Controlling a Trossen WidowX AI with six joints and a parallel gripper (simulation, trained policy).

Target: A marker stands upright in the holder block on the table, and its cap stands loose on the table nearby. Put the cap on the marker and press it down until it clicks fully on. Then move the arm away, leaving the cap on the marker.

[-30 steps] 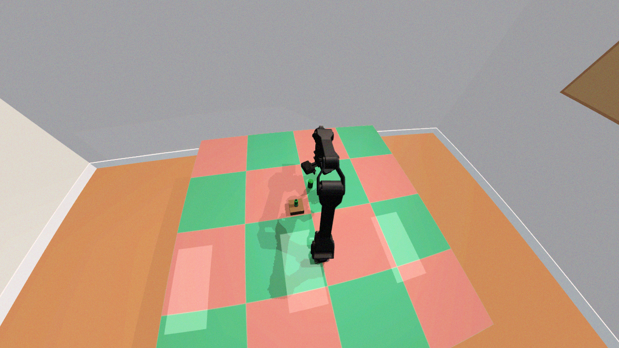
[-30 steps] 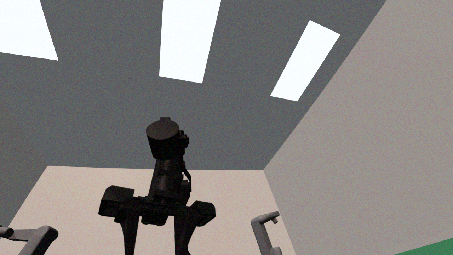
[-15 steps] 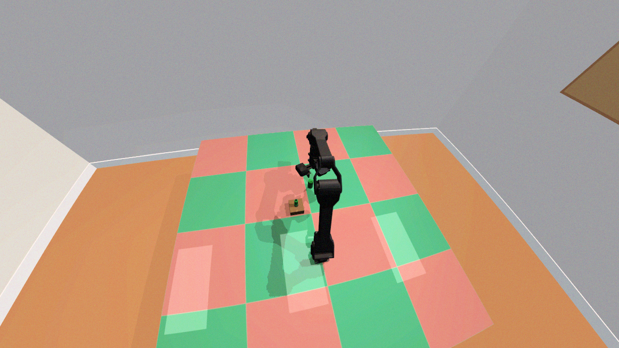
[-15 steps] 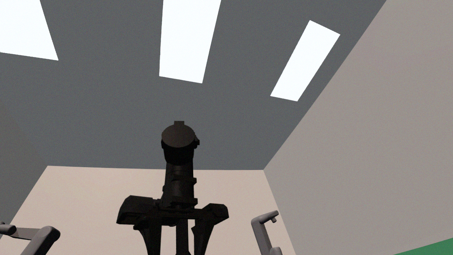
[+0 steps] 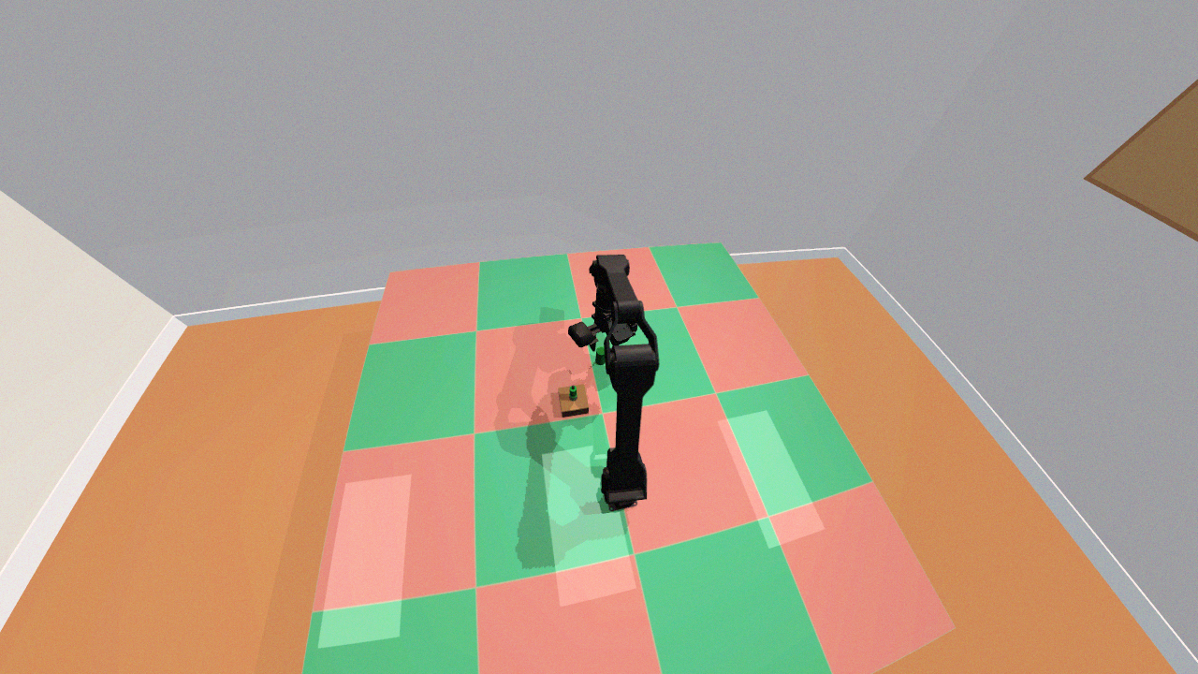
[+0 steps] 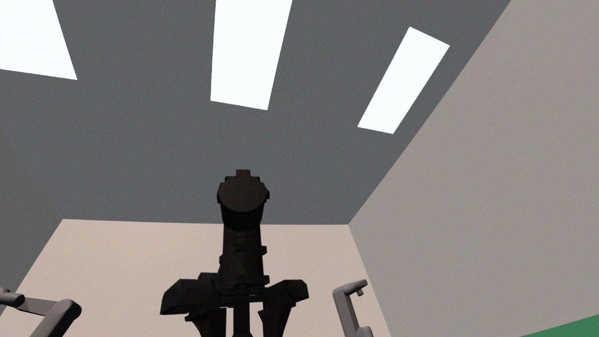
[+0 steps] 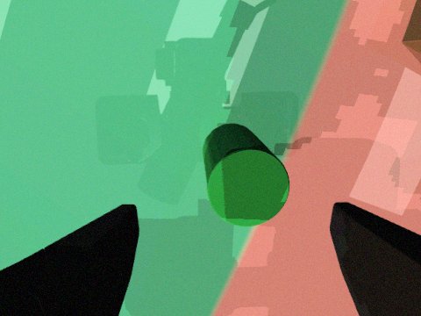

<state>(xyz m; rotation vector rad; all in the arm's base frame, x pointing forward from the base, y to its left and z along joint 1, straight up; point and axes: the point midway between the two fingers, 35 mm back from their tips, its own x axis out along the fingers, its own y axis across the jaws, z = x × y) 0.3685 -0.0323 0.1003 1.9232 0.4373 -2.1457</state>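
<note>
Now: gripper tip 40 mm above the green cap and 10 mm past it. Round my gripper tip: green marker 120 mm behind, 100 mm to the left, 10 mm above; then brown holder block 120 mm behind, 100 mm to the left, 50 mm below.
</note>
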